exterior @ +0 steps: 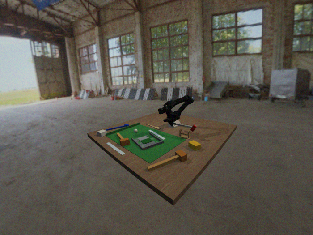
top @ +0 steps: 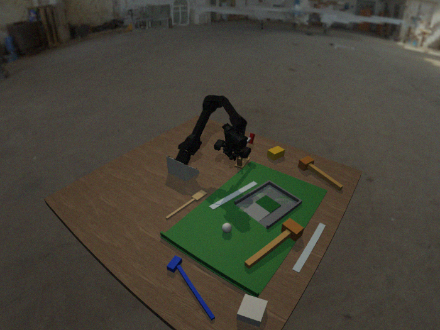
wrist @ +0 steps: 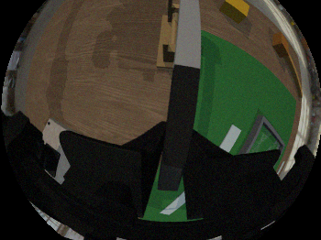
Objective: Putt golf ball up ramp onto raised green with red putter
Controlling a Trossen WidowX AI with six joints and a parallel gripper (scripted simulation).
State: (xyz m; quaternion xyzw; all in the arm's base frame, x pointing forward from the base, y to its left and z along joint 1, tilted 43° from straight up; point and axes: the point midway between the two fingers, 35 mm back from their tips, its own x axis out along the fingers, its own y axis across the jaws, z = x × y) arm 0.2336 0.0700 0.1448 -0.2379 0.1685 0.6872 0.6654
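My gripper tip is 4 cm past the tan paddle, 31 cm to the left of it and 9 cm above it. Also, from my gripper tip: green mat (24 cm ahead, 20 cm to the right, 10 cm below); then red putter (2 cm behind, 11 cm to the left, 2 cm above); then wooden stand (2 cm behind, 13 cm to the left, 6 cm below).
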